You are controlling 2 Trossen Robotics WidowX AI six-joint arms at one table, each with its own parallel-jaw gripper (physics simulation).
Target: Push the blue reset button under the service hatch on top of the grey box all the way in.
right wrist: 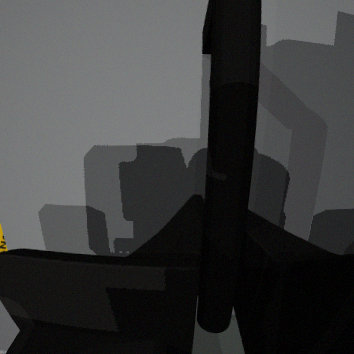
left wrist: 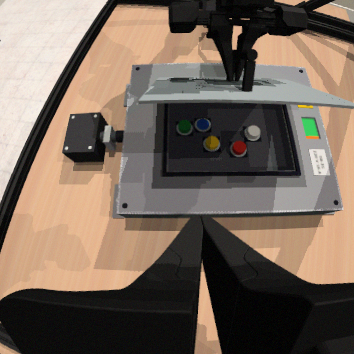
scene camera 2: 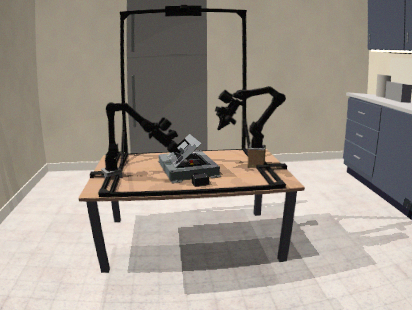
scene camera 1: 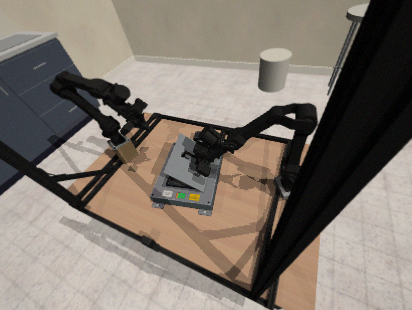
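Observation:
The grey box (scene camera 1: 158, 196) (scene camera 2: 194, 175) (left wrist: 140, 197) lies on the table. Its service hatch (scene camera 1: 175, 162) (scene camera 2: 192, 143) (left wrist: 200, 94) (right wrist: 125, 75) is tilted steeply open. My right gripper (scene camera 2: 176, 150) (left wrist: 232, 80) (right wrist: 206, 203) is shut on the hatch's black bar handle (left wrist: 248, 75) (right wrist: 232, 125). In the left wrist view the blue button (left wrist: 202, 124) shows uncovered in the dark recess, right beside the green button (left wrist: 184, 127) and above left of the yellow button (left wrist: 212, 143). My left gripper (scene camera 2: 220, 128) (left wrist: 199, 223) is shut and empty, raised in the air apart from the box.
A red button (left wrist: 239, 148) and a white button (left wrist: 253, 132) are in the same recess. A black block (scene camera 2: 200, 179) (left wrist: 85, 137) stands beside the box. A brown block (scene camera 1: 126, 151) (scene camera 2: 256, 157) is near the left arm's base. A black frame (scene camera 1: 115, 224) borders the table.

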